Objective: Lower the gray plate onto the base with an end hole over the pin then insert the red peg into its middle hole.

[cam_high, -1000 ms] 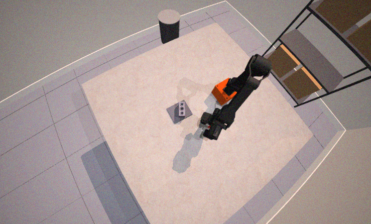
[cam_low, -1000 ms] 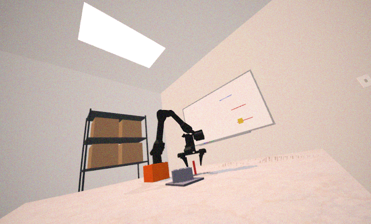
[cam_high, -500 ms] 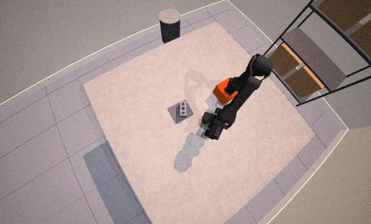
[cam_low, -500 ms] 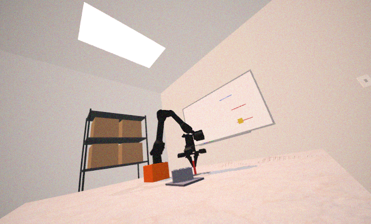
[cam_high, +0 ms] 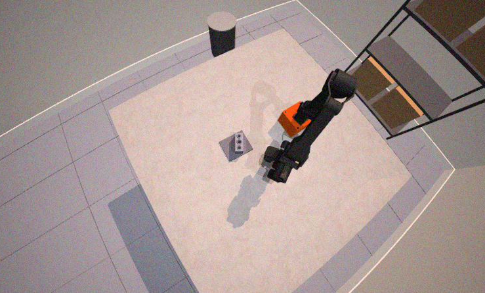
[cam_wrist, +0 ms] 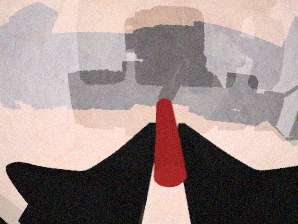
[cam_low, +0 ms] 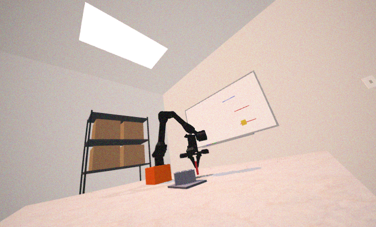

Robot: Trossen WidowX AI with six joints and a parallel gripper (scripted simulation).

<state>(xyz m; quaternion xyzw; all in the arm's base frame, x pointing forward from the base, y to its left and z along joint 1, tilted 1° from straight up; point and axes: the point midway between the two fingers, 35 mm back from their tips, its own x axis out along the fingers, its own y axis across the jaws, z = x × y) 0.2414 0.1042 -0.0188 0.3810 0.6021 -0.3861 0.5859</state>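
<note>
Now: the gray plate 8 cm ahead of my gripper tip, 20 cm to the right of it and 1 cm below it. The rest, counted from my gripper tip: red peg right at my gripper tip; then dark base 9 cm ahead, 19 cm to the right, 4 cm below.
</note>
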